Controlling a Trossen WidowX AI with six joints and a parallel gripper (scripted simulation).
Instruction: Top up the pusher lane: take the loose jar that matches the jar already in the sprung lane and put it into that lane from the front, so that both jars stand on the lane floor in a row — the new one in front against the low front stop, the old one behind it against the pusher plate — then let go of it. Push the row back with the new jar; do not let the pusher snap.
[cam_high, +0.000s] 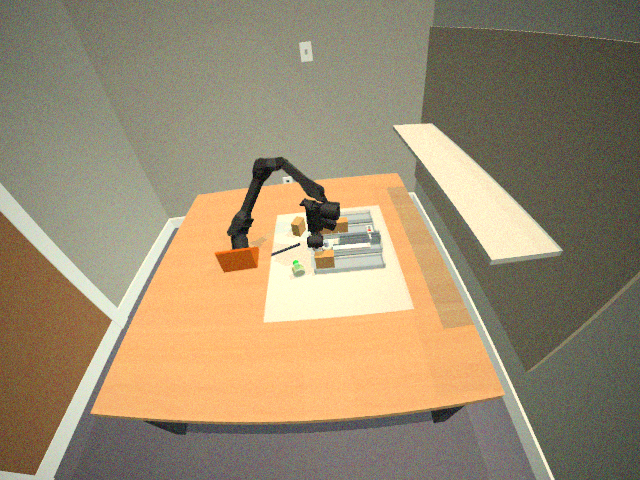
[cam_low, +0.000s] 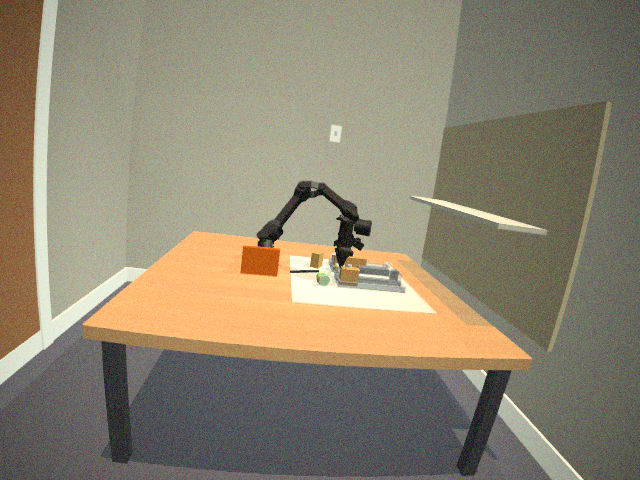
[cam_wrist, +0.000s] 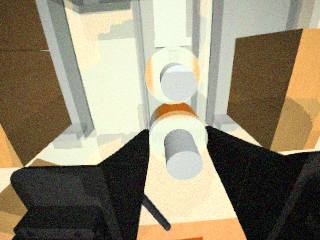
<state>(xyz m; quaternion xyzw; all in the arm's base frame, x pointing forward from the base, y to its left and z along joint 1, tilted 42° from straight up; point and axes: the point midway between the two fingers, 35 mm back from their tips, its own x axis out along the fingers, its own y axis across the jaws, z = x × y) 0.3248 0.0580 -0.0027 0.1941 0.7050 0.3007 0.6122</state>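
The grey lane rack lies 160 mm ahead of my gripper tip, 40 mm to the left of it and 30 mm below it. From my gripper tip the other things lie so: tan block: 150 mm to the left, 100 mm behind, 20 mm below; wall shelf: 510 mm ahead, 310 mm above, 50 mm to the left; thin black stick: 150 mm behind, 50 mm below, 20 mm to the left.
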